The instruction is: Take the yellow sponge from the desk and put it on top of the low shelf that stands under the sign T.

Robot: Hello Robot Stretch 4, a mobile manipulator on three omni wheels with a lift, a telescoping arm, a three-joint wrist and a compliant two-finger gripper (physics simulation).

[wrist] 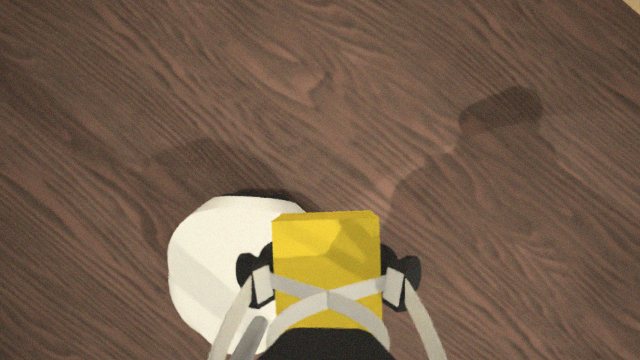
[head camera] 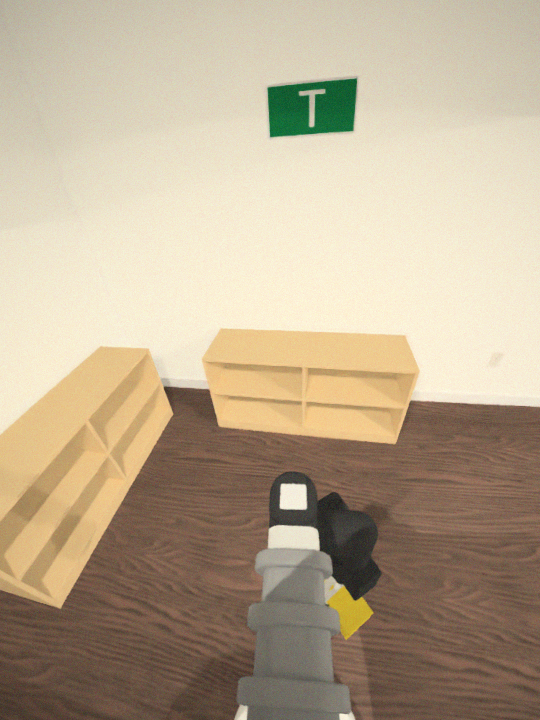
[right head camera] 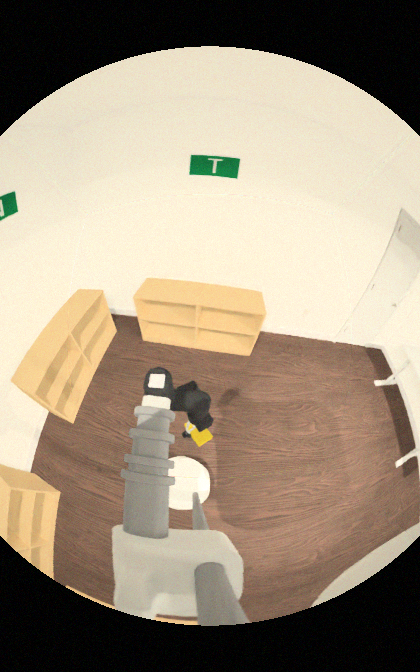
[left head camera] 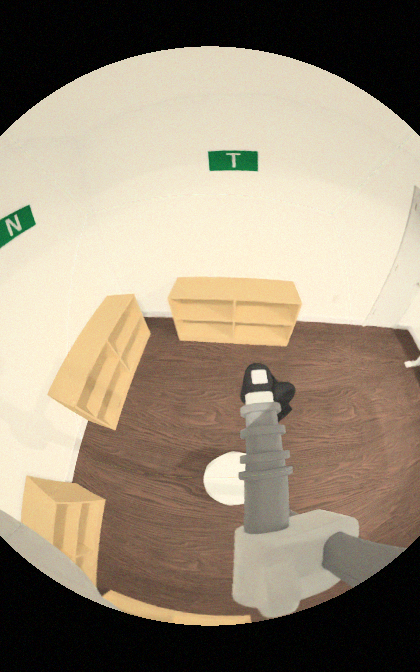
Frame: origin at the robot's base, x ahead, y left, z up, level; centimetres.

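Seen in the pictures: gripper, fingertip midpoint: [wrist: 328,263] [head camera: 336,596].
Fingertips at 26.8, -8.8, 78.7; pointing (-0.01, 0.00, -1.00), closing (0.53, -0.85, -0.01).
Note:
Pixels of each thing's top centre, then the offset from my fingertips to it, as dx, dy, dz. Level surfaces: height alone.
- yellow sponge, middle of its top: [wrist: 328,305] [head camera: 343,596] -1.0, -0.7, +4.7
- low shelf, its level: dz -20.4
- green sign T, middle of its top: [head camera: 311,80] +149.4, -1.0, +103.7
The yellow sponge [head camera: 350,612] [right head camera: 202,436] [wrist: 327,245] is between the two fingertips of my gripper [wrist: 328,263], which is shut on it from both sides, above the floor. In the left head camera view the sponge is hidden behind the arm. The low shelf [head camera: 310,351] [left head camera: 235,290] [right head camera: 200,292] is a light wood unit with open compartments. It stands against the wall, beyond the gripper, and nothing stands on its top. The green sign T [head camera: 287,119] [left head camera: 220,162] [right head camera: 200,166] hangs on the wall above it. The desk does not show clearly.
A second low shelf [head camera: 58,407] [left head camera: 95,340] [right head camera: 62,325] stands at the left wall, and another [left head camera: 65,492] [right head camera: 25,480] is nearer on the left. The robot's round white base [left head camera: 225,480] [right head camera: 192,485] [wrist: 215,250] is below the arm. White legs [right head camera: 385,382] stand at the right.

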